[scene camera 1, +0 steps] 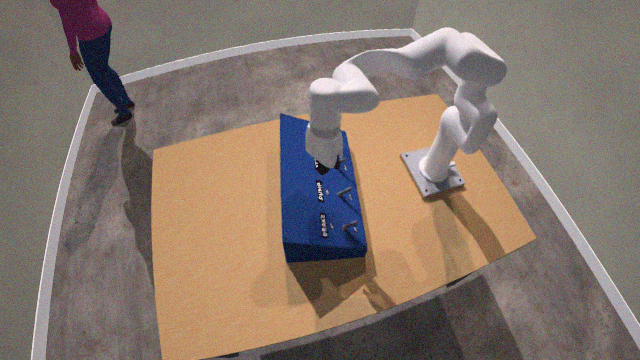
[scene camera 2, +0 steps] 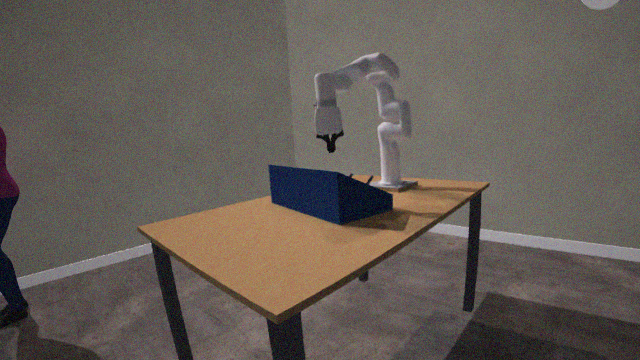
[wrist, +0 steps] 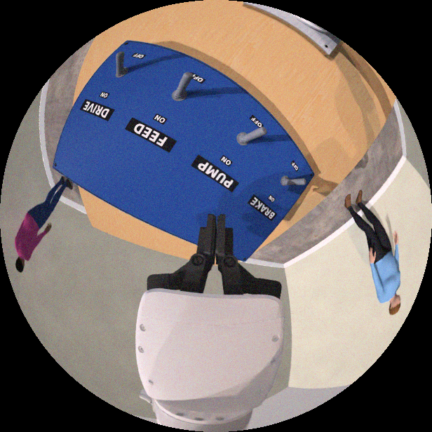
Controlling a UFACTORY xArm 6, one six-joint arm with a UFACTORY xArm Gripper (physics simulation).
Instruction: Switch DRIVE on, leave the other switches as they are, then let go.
Observation:
The pictures show: my gripper and a blue sloped switch panel.
My gripper also shows in scene camera 2 and in the wrist view.

